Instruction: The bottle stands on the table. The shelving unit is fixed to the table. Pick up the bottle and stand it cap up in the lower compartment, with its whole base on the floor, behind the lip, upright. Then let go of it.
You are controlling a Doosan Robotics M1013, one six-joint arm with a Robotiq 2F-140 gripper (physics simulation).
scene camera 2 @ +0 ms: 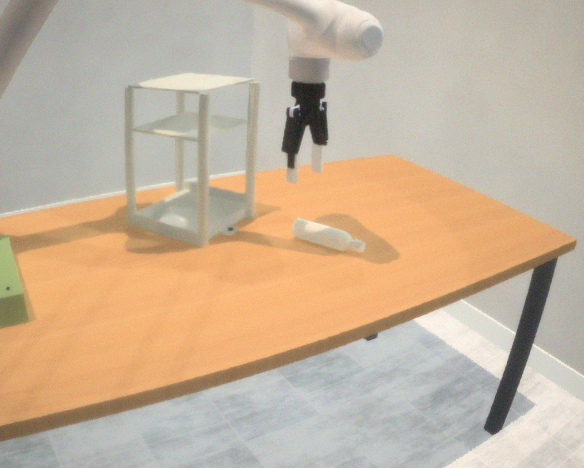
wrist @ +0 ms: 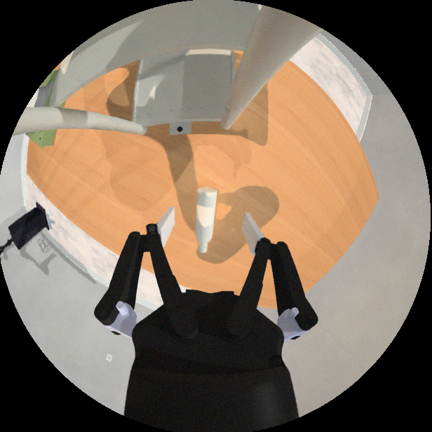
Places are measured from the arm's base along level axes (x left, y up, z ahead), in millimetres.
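Where they show: gripper, fingertip midpoint: [scene camera 2: 304,176].
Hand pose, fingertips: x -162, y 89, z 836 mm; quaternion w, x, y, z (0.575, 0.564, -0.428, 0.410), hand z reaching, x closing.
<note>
Things, the pixels of their top centre, and the offset from my fingertips. "spot": a spot on its surface instead.
- white bottle at its top centre: [scene camera 2: 329,227] dx -77, dy -102, dz +17 mm
- pale shelving unit at its top centre: [scene camera 2: 192,81] dx +230, dy +207, dz -165 mm
- small tab at a spot on its surface: [scene camera 2: 230,229] spot: dx +110, dy -141, dz -125 mm
- middle shelf at a spot on its surface: [scene camera 2: 192,123] spot: dx +228, dy +101, dz -162 mm
The white bottle [scene camera 2: 321,235] [wrist: 205,217] lies on its side on the table. Its base end is toward the shelving unit and its cap end points away from it. My gripper [scene camera 2: 304,174] [wrist: 208,217] is open and empty. It hangs above the table, higher than the bottle and apart from it, fingers pointing down. In the wrist view the bottle shows between the two spread fingertips, well below them. The pale shelving unit [scene camera 2: 203,170] stands on the table to the left of the bottle in the scene view. Its lower compartment has a floor with a low lip around it.
A small tab [scene camera 2: 230,229] [wrist: 180,128] with a dark hole sticks out at the shelving unit's foot, on the bottle's side. Corner posts and a middle shelf [scene camera 2: 192,123] bound the lower compartment. A green block [scene camera 2: 12,300] [wrist: 44,139] stands at the table's left end. A wall rises behind the table.
</note>
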